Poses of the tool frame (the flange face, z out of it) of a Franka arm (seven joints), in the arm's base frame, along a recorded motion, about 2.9 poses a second.
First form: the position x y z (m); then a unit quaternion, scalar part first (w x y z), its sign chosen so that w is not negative.
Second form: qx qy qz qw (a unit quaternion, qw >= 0); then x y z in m. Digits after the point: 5 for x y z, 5 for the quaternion.
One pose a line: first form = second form
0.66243 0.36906 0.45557 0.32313 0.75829 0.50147 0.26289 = 0.75829 0.50147 0.26289 0.32313 0.66243 0.36906 0.45557
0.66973 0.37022 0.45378 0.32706 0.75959 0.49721 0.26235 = 0.75959 0.49721 0.26235 0.32706 0.66973 0.37022 0.45378
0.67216 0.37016 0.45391 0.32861 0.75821 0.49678 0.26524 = 0.75821 0.49678 0.26524 0.32861 0.67216 0.37016 0.45391
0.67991 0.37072 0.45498 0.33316 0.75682 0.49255 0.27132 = 0.75682 0.49255 0.27132 0.33316 0.67991 0.37072 0.45498
